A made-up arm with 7 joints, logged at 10 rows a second.
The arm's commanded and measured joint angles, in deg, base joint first. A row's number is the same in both.
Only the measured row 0 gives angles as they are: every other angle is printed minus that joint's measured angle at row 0.
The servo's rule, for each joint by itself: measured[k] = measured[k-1] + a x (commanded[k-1-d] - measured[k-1]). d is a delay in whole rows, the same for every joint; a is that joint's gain. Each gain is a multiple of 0.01, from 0.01 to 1. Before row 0 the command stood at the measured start. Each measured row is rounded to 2 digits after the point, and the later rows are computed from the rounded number. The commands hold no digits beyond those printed.
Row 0, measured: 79.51 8.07 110.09 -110.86 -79.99 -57.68 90.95
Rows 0 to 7, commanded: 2.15 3.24 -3.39 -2.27 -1.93 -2.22 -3.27; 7.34 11.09 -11.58 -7.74 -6.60 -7.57 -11.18; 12.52 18.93 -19.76 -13.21 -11.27 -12.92 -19.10; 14.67 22.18 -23.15 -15.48 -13.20 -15.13 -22.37; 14.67 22.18 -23.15 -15.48 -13.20 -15.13 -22.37; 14.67 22.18 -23.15 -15.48 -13.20 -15.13 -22.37; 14.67 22.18 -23.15 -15.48 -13.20 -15.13 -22.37; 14.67 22.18 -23.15 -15.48 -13.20 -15.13 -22.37
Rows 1 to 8, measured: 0.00 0.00 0.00 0.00 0.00 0.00 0.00; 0.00 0.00 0.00 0.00 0.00 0.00 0.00; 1.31 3.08 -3.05 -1.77 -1.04 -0.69 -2.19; 4.99 10.69 -10.73 -6.43 -4.04 -2.82 -8.21; 9.58 18.52 -18.86 -11.72 -7.94 -5.95 -15.51; 12.68 22.00 -22.72 -14.65 -10.78 -8.80 -20.11; 13.89 22.17 -23.11 -15.30 -12.09 -10.76 -21.62; 14.37 22.18 -23.15 -15.44 -12.69 -12.11 -22.12
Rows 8 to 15, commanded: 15.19 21.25 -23.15 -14.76 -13.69 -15.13 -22.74; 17.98 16.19 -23.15 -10.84 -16.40 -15.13 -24.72; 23.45 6.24 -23.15 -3.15 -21.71 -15.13 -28.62; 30.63 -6.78 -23.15 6.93 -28.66 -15.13 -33.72; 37.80 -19.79 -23.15 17.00 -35.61 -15.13 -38.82; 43.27 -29.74 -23.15 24.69 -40.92 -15.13 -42.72; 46.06 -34.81 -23.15 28.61 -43.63 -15.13 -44.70; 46.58 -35.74 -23.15 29.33 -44.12 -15.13 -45.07
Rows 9 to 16, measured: 14.55 22.18 -23.15 -15.47 -12.97 -13.05 -22.29; 14.62 22.18 -23.15 -15.48 -13.09 -13.69 -22.34; 14.97 21.30 -23.15 -14.92 -13.41 -14.14 -22.61; 16.81 16.45 -23.15 -11.74 -15.02 -14.45 -24.02; 20.86 6.75 -23.15 -5.04 -18.63 -14.66 -27.10; 26.82 -6.10 -23.15 4.30 -24.05 -14.81 -31.54; 33.52 -19.11 -23.15 14.21 -30.29 -14.91 -36.42; 39.47 -29.21 -23.15 22.38 -36.03 -14.98 -40.64
